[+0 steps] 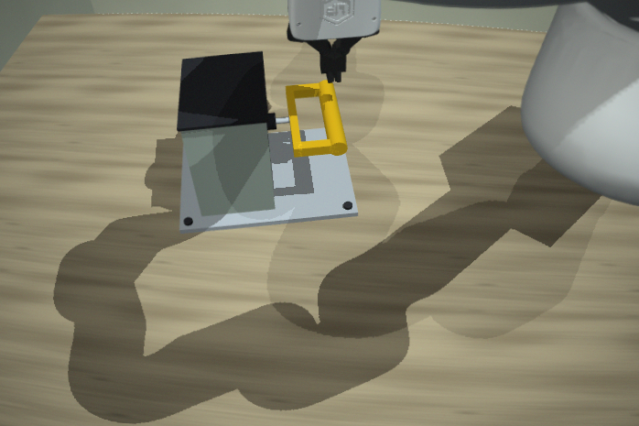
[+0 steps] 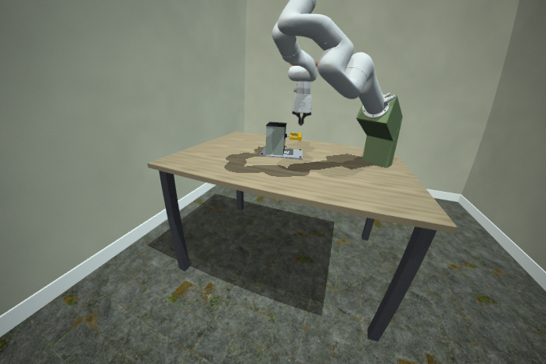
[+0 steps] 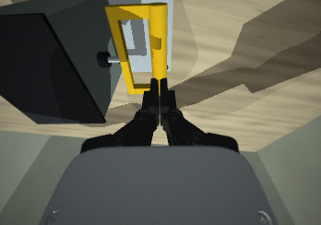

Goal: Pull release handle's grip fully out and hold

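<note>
My hand is 90 mm short of the grey base plate, 30 mm to the right of it and 190 mm above it.
</note>
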